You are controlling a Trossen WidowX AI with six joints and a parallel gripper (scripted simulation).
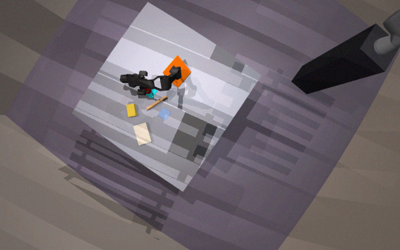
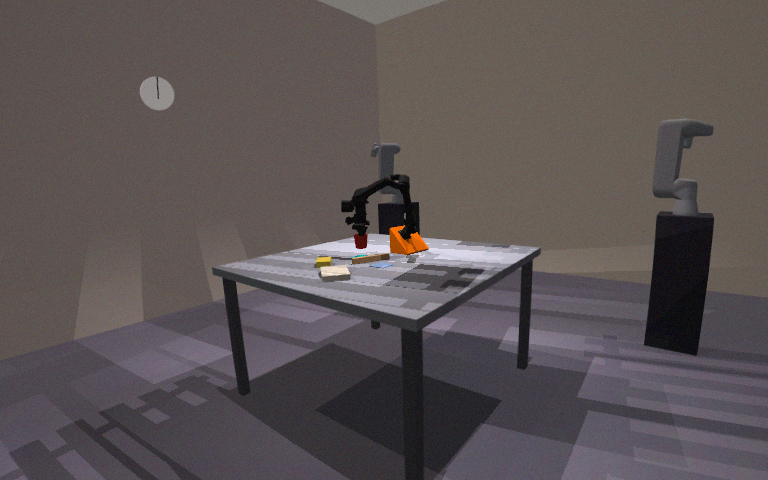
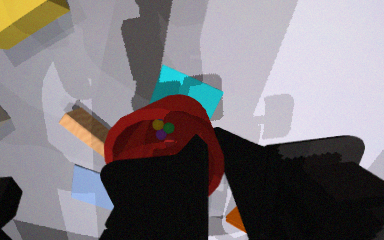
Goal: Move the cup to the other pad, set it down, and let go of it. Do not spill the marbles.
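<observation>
My gripper tip is now 2 cm short of the cyan pad, 2 cm to the right of it and 10 cm above it. The rest, counted from my gripper tip: wooden bar: 6 cm ahead, 13 cm to the left, 9 cm below; then red cup: 3 cm ahead, 2 cm to the left; then yellow block: 26 cm ahead, 2 cm to the right, 8 cm below.
</observation>
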